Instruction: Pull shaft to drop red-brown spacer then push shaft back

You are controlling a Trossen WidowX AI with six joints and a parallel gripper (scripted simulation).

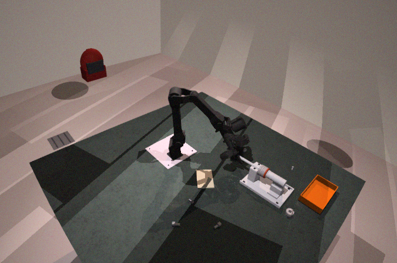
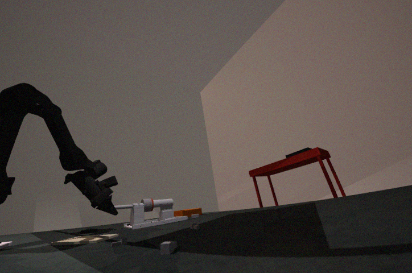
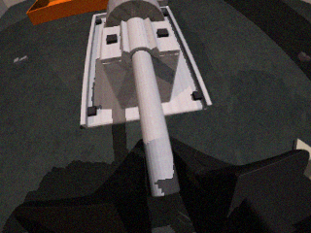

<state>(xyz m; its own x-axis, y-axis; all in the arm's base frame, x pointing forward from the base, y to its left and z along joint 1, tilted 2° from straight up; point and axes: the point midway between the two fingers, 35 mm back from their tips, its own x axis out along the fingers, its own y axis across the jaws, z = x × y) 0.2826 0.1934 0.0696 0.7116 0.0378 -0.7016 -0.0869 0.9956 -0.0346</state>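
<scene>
My gripper tip is 60 mm short of the shaft and 20 mm below it. Also, from my gripper tip: orange tray (370 mm ahead, 160 mm to the left, 50 mm below); then cream pad (80 mm behind, 190 mm to the right, 50 mm below).
</scene>
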